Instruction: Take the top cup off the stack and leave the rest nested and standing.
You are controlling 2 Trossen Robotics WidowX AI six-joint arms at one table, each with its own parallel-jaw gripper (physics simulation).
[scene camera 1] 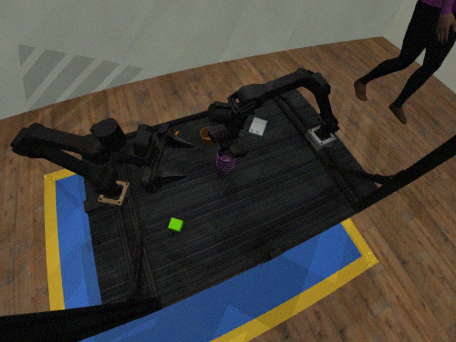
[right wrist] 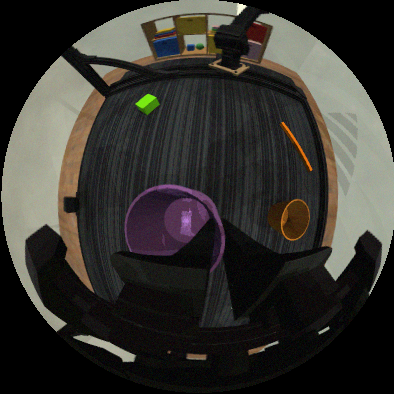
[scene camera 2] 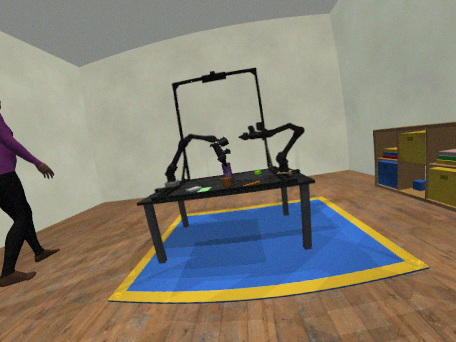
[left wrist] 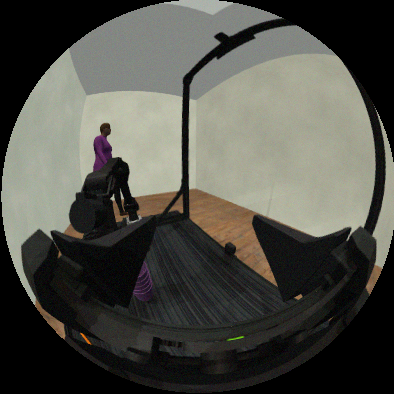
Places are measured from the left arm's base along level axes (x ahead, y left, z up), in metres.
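Pixels of known places: left gripper, fingertip midpoint: (scene camera 1: 190, 160) (scene camera 2: 241, 137) (left wrist: 205, 220); right gripper, fingertip midpoint: (scene camera 1: 221, 151) (right wrist: 216, 222) (scene camera 2: 227, 166); left arm's base, link origin: (scene camera 1: 113, 191) (right wrist: 229, 64) (scene camera 2: 284, 171); right arm's base, link origin: (scene camera 1: 322, 134) (scene camera 2: 171, 181) (left wrist: 133, 218).
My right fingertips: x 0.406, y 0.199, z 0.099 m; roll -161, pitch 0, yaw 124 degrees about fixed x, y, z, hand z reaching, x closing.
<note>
For each thing: its top centre in the pictures, then the offset to it from my right fingertips. "spot": a spot on its surface instead.
- top cup, top centre: (right wrist: 166, 234) (left wrist: 132, 268) (scene camera 1: 226, 153) dz +0.029, dx +0.022, dy -0.027 m
- orange cup, top centre: (right wrist: 296, 217) (scene camera 1: 207, 133) (scene camera 2: 226, 178) dz -0.067, dx -0.079, dy +0.132 m
- orange stick, top centre: (right wrist: 298, 145) (scene camera 2: 251, 183) dz -0.118, dx -0.259, dy +0.096 m
- white square, surface spot: (scene camera 1: 258, 126) (scene camera 2: 193, 188) spot: dz -0.113, dx +0.154, dy +0.261 m
- pale green sheet, top centre: (scene camera 2: 204, 189) dz -0.118, dx +0.030, dy +0.273 m
- green block, top centre: (right wrist: 144, 100) (scene camera 1: 175, 224) (scene camera 2: 257, 171) dz -0.100, dx -0.126, dy -0.286 m
A stack of nested purple cups (scene camera 1: 226, 163) (scene camera 2: 227, 170) (left wrist: 144, 288) stands upright near the middle of the table. The top cup (right wrist: 150, 227) shows from above in the right wrist view, with its open mouth toward the camera. My right gripper (scene camera 1: 227, 149) (scene camera 2: 224, 161) (right wrist: 216, 222) points down and is shut on the wall of the top cup at its rim, one finger inside and one outside. Whether this cup is raised clear of those below, I cannot tell. My left gripper (scene camera 1: 189, 160) (scene camera 2: 241, 136) (left wrist: 205, 220) is open and empty, above the table to the left of the stack in scene camera 1.
An orange cup (scene camera 1: 204, 135) (scene camera 2: 227, 183) (right wrist: 276, 216) stands near the stack. An orange stick (scene camera 2: 251, 184) (right wrist: 298, 150), a white square (scene camera 1: 258, 126) (scene camera 2: 193, 188), a pale green sheet (scene camera 2: 204, 189) and a green block (scene camera 1: 175, 224) (scene camera 2: 257, 172) (right wrist: 147, 104) also lie on the table.
</note>
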